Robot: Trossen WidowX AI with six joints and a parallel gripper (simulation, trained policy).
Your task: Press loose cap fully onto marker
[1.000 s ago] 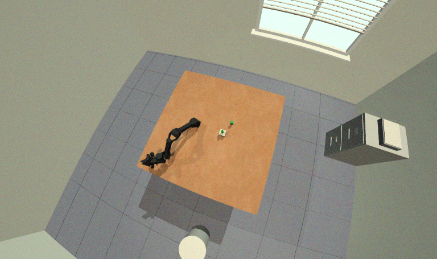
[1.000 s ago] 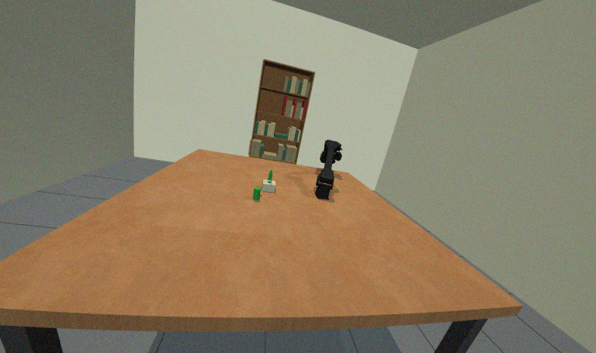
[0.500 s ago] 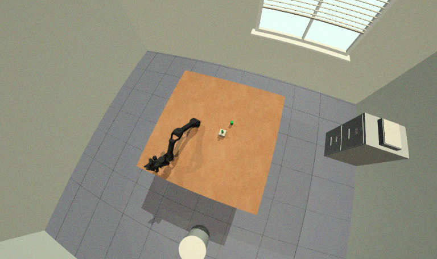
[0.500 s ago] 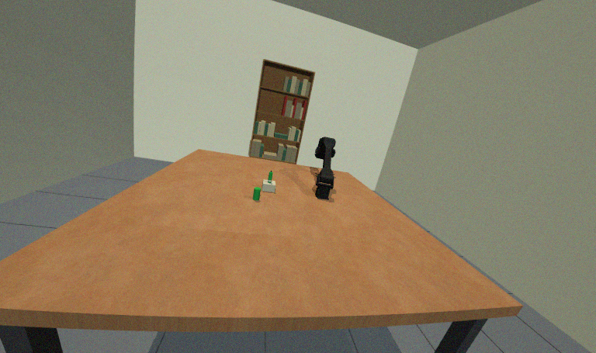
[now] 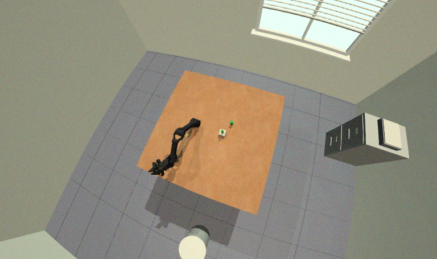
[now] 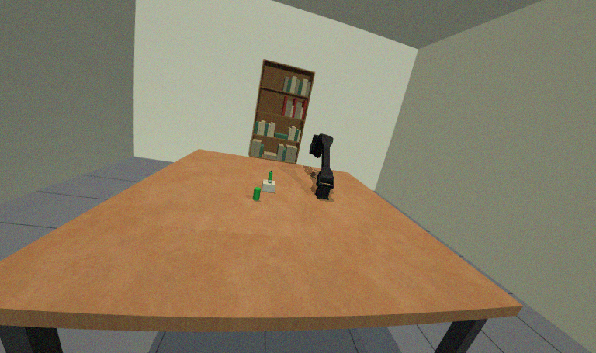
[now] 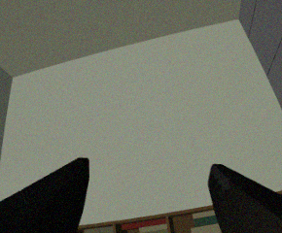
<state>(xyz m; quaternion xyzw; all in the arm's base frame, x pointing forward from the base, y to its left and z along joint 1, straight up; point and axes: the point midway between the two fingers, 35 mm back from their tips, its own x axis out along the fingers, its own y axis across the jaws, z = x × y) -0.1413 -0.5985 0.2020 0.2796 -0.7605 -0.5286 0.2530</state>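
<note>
Right now my gripper tip is 75 cm to the right of the green cap, 52 cm short of it and 18 cm above it. Also, from my gripper tip: white holder block: 61 cm to the left, 46 cm ahead, 19 cm below.
</note>
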